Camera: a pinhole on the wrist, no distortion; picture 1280 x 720 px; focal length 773.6 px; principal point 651.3 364.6 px. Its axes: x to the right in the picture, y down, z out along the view. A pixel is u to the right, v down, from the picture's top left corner.
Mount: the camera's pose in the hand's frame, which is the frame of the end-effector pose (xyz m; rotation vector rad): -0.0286 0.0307 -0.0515 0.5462 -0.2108 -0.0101
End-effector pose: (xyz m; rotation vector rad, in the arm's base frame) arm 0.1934 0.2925 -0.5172 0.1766 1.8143 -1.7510
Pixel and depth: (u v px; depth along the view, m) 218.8 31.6 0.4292
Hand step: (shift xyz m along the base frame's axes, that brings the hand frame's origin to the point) 0.1663 -0.0889 0.4671
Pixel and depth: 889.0 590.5 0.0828
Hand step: 0.0323 -0.0256 0.0066
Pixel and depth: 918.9 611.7 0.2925
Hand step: 0.0562 -0.2535 0.0509
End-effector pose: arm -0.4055 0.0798 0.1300 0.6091 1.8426 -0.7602
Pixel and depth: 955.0 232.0 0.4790
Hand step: -0.0233 -0.4485 -0.0909
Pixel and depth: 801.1 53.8 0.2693
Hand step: -0.0557 -0.2328 0.0338
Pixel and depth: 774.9 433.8 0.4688
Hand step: 0.1222 -0.4008 -0.0212
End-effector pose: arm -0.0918 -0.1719 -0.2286 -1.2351 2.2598 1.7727
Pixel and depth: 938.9 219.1 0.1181
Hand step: 0.0166 0.0388 -0.0541
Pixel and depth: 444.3 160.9 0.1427
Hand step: 0.0882 0.0825 -0.0307
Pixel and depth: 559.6 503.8 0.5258
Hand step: 0.0423 0.4551 -0.1853
